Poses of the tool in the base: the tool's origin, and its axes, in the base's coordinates. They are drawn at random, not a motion.
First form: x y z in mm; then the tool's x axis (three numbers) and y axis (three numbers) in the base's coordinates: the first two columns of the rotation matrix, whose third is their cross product.
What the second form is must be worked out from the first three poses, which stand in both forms.
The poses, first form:
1: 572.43 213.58 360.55 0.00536 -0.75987 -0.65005 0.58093 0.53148 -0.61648
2: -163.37 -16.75 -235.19 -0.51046 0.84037 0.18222 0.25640 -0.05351 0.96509
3: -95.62 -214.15 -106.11 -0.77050 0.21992 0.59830 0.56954 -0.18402 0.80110
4: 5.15 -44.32 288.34 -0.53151 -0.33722 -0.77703 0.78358 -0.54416 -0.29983
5: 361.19 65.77 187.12 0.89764 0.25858 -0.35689 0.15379 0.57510 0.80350
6: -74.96 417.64 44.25 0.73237 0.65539 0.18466 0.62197 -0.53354 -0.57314
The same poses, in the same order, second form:
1: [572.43 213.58 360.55], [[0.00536 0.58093 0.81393], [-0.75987 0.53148 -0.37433], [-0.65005 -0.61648 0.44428]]
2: [-163.37 -16.75 -235.19], [[-0.51046 0.25640 0.82078], [0.84037 -0.05351 0.53936], [0.18222 0.96509 -0.18816]]
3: [-95.62 -214.15 -106.11], [[-0.77050 0.56954 0.28628], [0.21992 -0.18402 0.95800], [0.59830 0.80110 0.01653]]
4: [5.15 -44.32 288.34], [[-0.53151 0.78358 -0.32172], [-0.33722 -0.54416 -0.76823], [-0.77703 -0.29983 0.55347]]
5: [361.19 65.77 187.12], [[0.89764 0.15379 0.41302], [0.25858 0.57510 -0.77614], [-0.35689 0.80350 0.47647]]
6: [-74.96 417.64 44.25], [[0.73237 0.62197 -0.27711], [0.65539 -0.53354 0.53460], [0.18466 -0.57314 -0.79838]]
